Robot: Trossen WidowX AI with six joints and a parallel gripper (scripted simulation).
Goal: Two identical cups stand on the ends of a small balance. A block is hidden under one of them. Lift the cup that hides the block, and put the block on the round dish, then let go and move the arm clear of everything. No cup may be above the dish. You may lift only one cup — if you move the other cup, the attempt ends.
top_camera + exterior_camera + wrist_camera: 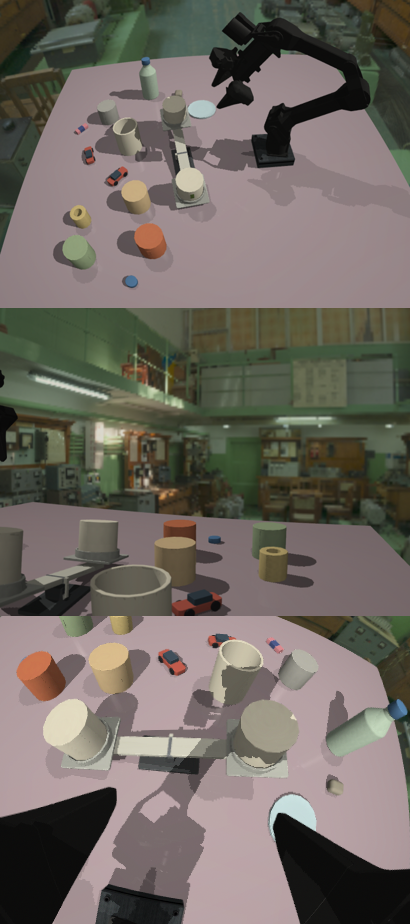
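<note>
Right now the pale green block is 18 cm to the left of my gripper tip, 17 cm below it and 5 cm ahead of it. From my gripper tip the other things lie so: pale blue round dish: 21 cm below, 19 cm to the right, 7 cm ahead; then tan cylinder: 24 cm to the left, 21 cm ahead, 17 cm below; then cream cup: 14 cm ahead, 10 cm below, 7 cm to the right.
</note>
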